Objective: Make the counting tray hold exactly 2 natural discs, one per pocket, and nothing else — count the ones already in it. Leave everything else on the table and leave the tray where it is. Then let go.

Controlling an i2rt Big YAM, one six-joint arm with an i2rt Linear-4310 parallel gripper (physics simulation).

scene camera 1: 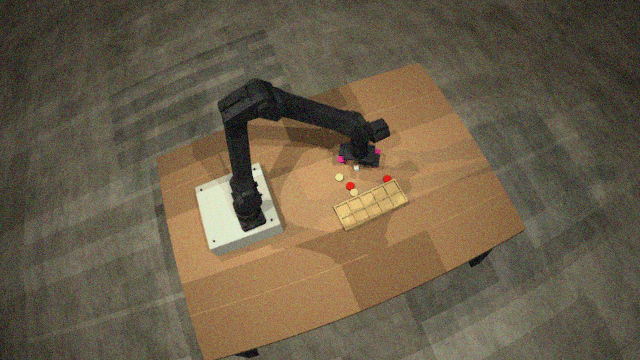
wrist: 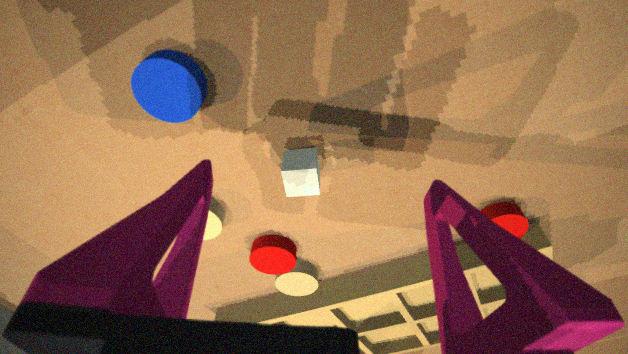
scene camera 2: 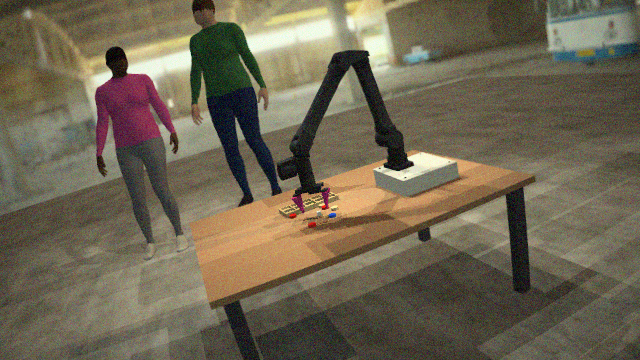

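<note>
The wooden counting tray (scene camera 1: 377, 215) (scene camera 2: 287, 213) (wrist: 370, 280) has two rows of pockets; no disc shows in them in scene camera 1. One natural disc (scene camera 1: 354, 192) (wrist: 296, 283) lies on the table beside the tray's long side, close against a red disc. Another natural disc (scene camera 1: 339, 177) (scene camera 2: 334, 208) (wrist: 214, 225) lies farther from the tray, partly behind the left finger in the wrist view. My gripper (scene camera 1: 359, 158) (scene camera 2: 314, 209) (wrist: 324, 180) is open and empty, pointing down above the table on the discs' side of the tray.
A red disc (scene camera 1: 350, 186) (wrist: 273, 255) is by the near natural disc; another red disc (scene camera 1: 387, 178) (scene camera 2: 293, 216) (wrist: 511, 226) is by the tray's corner. A white cube (scene camera 1: 356, 168) (wrist: 301, 175), a blue disc (scene camera 2: 332, 215) (wrist: 167, 89) and a third red disc (scene camera 2: 312, 224) lie farther out.
</note>
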